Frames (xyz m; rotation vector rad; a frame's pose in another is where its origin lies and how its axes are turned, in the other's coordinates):
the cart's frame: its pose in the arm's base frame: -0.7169 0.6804 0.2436 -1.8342 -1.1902 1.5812
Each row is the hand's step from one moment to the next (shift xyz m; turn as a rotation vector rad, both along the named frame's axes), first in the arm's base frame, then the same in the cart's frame.
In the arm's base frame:
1: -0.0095 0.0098 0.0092 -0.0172 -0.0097 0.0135
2: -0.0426 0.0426 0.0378 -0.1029 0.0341 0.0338
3: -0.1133 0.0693 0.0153 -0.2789 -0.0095 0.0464
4: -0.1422 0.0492 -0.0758 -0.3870 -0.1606 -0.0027
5: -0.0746 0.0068 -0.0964 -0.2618 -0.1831 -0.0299
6: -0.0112 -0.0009 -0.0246 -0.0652 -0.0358 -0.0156
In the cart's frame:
1: 0.0030 -0.0155 0.0047 -0.0152 -0.0109 0.0149
2: 0.0145 -0.0659 0.0224 0.0113 -0.0775 0.0822
3: 0.0510 -0.0851 0.0896 -0.0275 -0.1204 0.2545
4: 0.0870 -0.0123 0.1438 -0.1212 -0.0359 0.3995
5: 0.0622 0.0481 0.0934 -0.1272 0.0374 0.2922
6: 0.0135 0.0162 0.0169 -0.0190 0.0105 0.0728

